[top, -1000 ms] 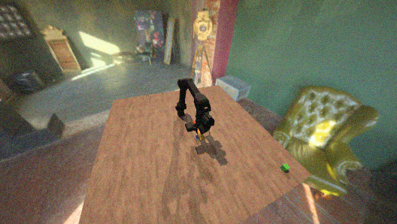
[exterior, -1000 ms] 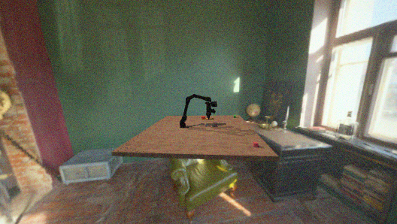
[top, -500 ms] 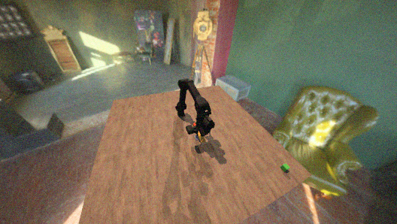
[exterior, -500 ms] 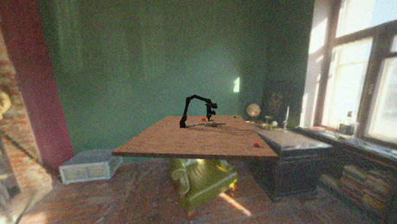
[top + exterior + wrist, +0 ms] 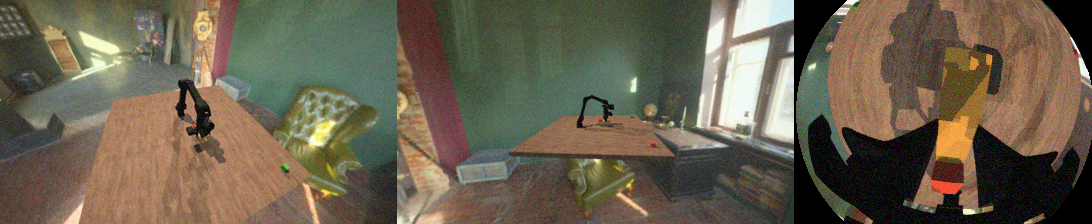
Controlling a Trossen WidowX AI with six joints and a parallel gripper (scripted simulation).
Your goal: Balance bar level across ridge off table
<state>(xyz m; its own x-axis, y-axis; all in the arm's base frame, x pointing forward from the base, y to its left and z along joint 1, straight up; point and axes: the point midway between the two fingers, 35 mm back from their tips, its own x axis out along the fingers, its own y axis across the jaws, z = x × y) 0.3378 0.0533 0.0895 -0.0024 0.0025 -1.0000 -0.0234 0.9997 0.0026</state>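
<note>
The bar is 4 cm behind my gripper tip and 1 cm above it. Round my gripper tip: small green cube (40 cm ahead, 45 cm to the left, 4 cm below); then small red cube (40 cm ahead, 55 cm to the right, 4 cm below).
</note>
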